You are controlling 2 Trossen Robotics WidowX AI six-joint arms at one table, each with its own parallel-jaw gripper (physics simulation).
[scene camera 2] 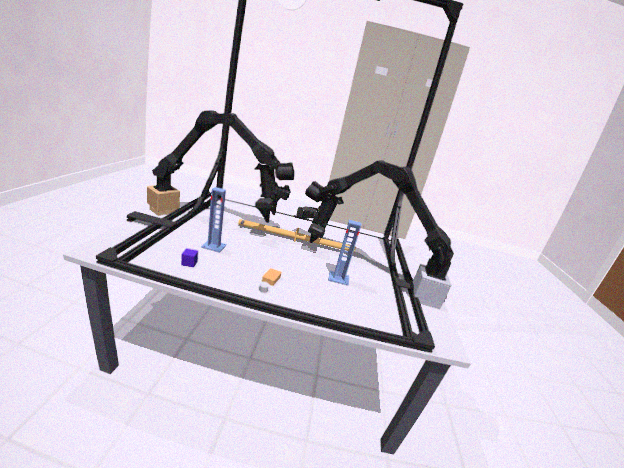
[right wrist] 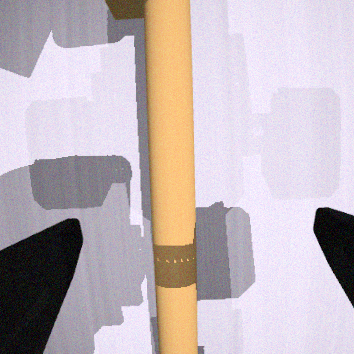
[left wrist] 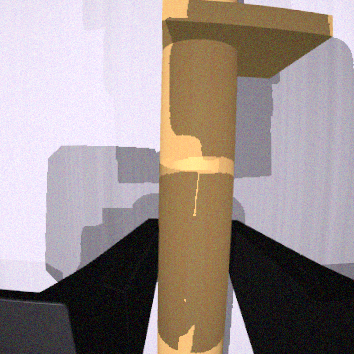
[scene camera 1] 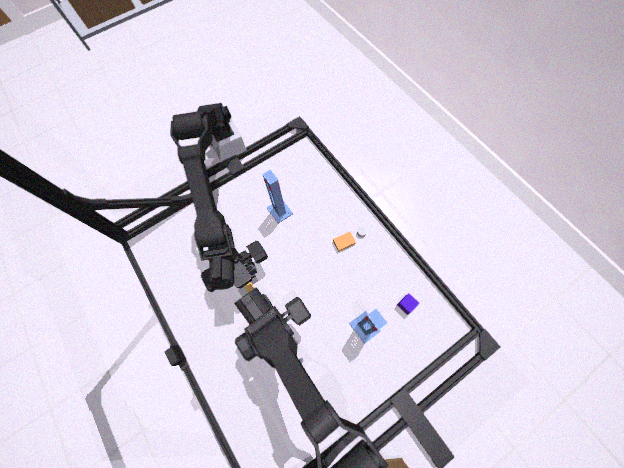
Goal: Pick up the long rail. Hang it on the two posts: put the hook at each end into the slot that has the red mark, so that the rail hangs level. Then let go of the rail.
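Frame: origin at the left arm's base, x ahead, y down, z left, level; metres.
Where they show: left gripper, fingertip midpoint: (scene camera 2: 311,241) (left wrist: 191,230); right gripper, fingertip midpoint: (scene camera 2: 270,218) (right wrist: 198,224); left arm's base, origin of the base link: (scene camera 2: 435,273) (scene camera 1: 222,131); right arm's base, origin of the base link: (scene camera 2: 163,188).
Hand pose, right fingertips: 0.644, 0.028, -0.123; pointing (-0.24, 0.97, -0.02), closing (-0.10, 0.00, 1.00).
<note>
Things, the pixels of their top centre, and the offset from my right fingertips, as dx, dy, dz. "spot": a spot on its surface instead.
- long yellow-orange rail, middle of its top: (left wrist: 226,14) (scene camera 1: 250,294) (scene camera 2: 297,230) -0.112, +0.026, -0.024
- orange block, middle of its top: (scene camera 1: 344,240) (scene camera 2: 272,274) -0.129, +0.052, +0.302
- small grey disc, middle of its top: (scene camera 2: 264,284) (scene camera 1: 362,231) -0.129, +0.052, +0.368
- purple cube, middle of its top: (scene camera 1: 409,302) (scene camera 2: 190,252) +0.129, +0.032, +0.362
- black frame, surface spot: (scene camera 2: 267,302) spot: -0.168, +0.051, +0.443
The long yellow-orange rail (scene camera 1: 248,286) (scene camera 2: 279,232) (left wrist: 197,260) (right wrist: 172,150) lies low along the far side in scene camera 2; whether it touches the table is unclear. My left gripper (scene camera 2: 315,238) (left wrist: 191,230) is shut on the rail, beside its square middle block. My right gripper (scene camera 2: 267,219) (right wrist: 198,224) is open above the rail, whose bar runs between its spread fingers. One blue post (scene camera 1: 276,196) (scene camera 2: 346,254) stands on the left arm's side, the other blue post (scene camera 1: 380,319) (scene camera 2: 216,221) on the right arm's side. Both have red marks near the top. The arms hide most of the rail in scene camera 1.
An orange block (scene camera 1: 344,241) (scene camera 2: 271,276) and a small grey disc (scene camera 1: 361,233) (scene camera 2: 263,287) lie between the posts, towards the near edge in scene camera 2. A purple cube (scene camera 1: 408,303) (scene camera 2: 189,257) is near the right arm's post. A black frame (scene camera 1: 388,221) (scene camera 2: 267,300) borders the table.
</note>
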